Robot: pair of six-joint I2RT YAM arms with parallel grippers.
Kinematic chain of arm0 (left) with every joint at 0, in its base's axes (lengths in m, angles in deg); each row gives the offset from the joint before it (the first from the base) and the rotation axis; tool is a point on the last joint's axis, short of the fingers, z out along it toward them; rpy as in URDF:
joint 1: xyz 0 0 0.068 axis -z
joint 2: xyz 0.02 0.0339 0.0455 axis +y
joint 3: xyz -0.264 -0.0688 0 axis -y
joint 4: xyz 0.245 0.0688 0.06 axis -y
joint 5: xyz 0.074 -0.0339 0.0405 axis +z
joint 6: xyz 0.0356 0 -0.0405 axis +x
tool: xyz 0 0 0 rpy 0 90 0
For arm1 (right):
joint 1: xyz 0 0 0.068 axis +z
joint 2: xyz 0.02 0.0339 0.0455 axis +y
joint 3: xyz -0.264 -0.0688 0 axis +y
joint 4: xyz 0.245 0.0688 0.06 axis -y
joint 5: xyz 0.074 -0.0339 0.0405 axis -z
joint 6: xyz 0.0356 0 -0.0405 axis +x
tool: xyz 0 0 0 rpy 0 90 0
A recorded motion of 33 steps. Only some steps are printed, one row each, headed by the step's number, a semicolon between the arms.
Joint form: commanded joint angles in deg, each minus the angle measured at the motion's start. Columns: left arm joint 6, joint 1, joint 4, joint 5, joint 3, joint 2; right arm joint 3, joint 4, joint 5, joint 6, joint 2, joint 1.
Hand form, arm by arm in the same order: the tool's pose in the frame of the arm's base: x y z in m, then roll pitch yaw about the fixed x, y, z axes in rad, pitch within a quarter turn. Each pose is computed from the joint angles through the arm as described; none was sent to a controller.
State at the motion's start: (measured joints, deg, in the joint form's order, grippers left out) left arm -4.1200 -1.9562 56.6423 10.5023 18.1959 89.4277; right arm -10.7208 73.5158 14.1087 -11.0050 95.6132 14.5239
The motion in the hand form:
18: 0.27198 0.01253 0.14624 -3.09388 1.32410 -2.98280; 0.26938 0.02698 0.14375 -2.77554 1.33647 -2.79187
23: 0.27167 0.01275 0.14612 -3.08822 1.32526 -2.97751; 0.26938 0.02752 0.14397 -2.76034 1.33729 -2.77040
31: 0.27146 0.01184 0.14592 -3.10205 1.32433 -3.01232; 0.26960 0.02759 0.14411 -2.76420 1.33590 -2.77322
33: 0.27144 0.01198 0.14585 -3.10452 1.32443 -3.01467; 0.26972 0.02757 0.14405 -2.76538 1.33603 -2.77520
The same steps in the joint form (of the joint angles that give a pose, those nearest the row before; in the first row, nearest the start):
18: 2.41 -0.15 -2.88 -6.46 3.53 0.22; -10.12 -16.13 -6.06 7.92 -4.73 -7.75
23: 2.36 -0.21 -2.71 -6.55 3.44 0.22; -10.11 -15.99 -6.32 7.67 -4.73 -7.67
31: 2.83 -0.17 -2.71 -7.64 3.37 0.20; -10.20 -16.21 -6.37 7.69 -4.78 -7.67
33: 2.87 -0.20 -2.68 -7.66 3.36 0.22; -10.22 -16.19 -6.33 7.72 -4.73 -7.67

